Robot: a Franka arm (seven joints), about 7 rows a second.
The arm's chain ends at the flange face. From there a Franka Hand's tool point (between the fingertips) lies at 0.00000 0.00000 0.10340 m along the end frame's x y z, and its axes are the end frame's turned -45 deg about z.
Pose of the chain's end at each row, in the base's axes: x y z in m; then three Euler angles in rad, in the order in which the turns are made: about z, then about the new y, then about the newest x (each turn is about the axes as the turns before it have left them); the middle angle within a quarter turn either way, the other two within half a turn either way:
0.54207, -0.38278, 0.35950, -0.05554, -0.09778, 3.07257
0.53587, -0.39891, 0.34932, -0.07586, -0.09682, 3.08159
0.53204, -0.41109, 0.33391, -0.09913, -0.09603, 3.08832
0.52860, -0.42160, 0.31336, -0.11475, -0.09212, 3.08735
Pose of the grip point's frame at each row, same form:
0.55173, -0.39046, 0.25684, 0.72769, -0.02050, 3.02373
0.54535, -0.40585, 0.24659, 0.70808, -0.02615, 3.03077
0.54135, -0.41755, 0.23113, 0.68531, -0.03033, 3.03607
0.53739, -0.42826, 0.21055, 0.66954, -0.02688, 3.03815

